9 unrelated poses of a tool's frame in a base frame.
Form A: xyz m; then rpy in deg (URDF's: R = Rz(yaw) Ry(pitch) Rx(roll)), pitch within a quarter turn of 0, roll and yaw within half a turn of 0.
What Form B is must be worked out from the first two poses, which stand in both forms.
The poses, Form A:
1: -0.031 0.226 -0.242 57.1 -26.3 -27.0
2: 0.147 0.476 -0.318 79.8 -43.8 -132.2
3: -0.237 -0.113 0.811 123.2 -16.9 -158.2
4: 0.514 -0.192 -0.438 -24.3 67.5 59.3
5: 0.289 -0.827 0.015 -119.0 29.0 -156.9
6: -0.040 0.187 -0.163 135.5 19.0 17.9
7: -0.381 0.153 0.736 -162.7 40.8 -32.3
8: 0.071 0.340 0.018 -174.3 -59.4 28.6
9: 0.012 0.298 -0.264 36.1 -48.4 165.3
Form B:
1: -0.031 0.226 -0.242 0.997 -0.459 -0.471
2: 0.147 0.476 -0.318 1.393 -0.764 -2.307
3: -0.237 -0.113 0.811 2.150 -0.295 -2.761
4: 0.514 -0.192 -0.438 -0.424 1.178 1.035
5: 0.289 -0.827 0.015 -2.077 0.506 -2.738
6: -0.040 0.187 -0.163 2.365 0.332 0.312
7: -0.381 0.153 0.736 -2.840 0.712 -0.564
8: 0.071 0.340 0.018 -3.042 -1.037 0.499
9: 0.012 0.298 -0.264 0.630 -0.845 2.885
